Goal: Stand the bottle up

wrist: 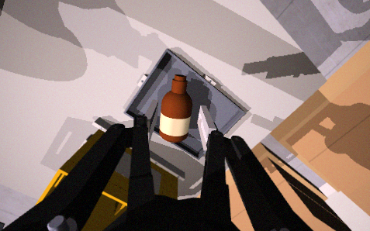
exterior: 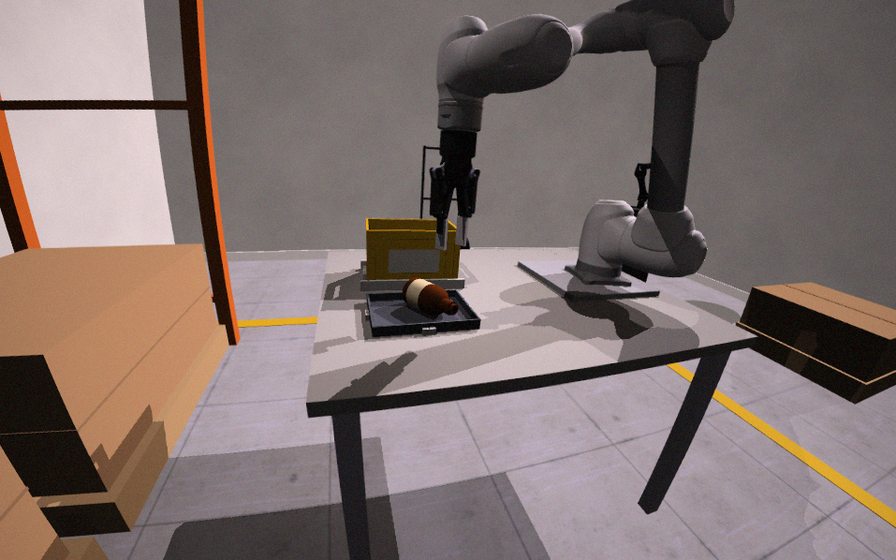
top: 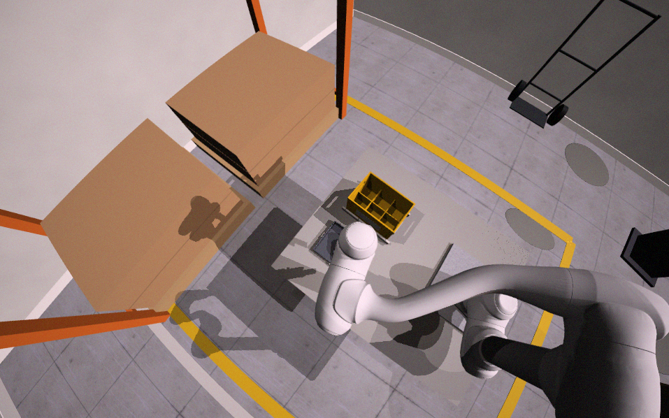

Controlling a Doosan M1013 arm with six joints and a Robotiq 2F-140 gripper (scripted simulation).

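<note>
My gripper is now 30 mm short of the brown bottle, 40 mm to the left of it and 180 mm above it. The rest, counted from my hand: dark grey tray: 60 mm ahead, 40 mm to the right, 210 mm below; yellow crate: 90 mm ahead, 310 mm to the right, 130 mm below.
</note>
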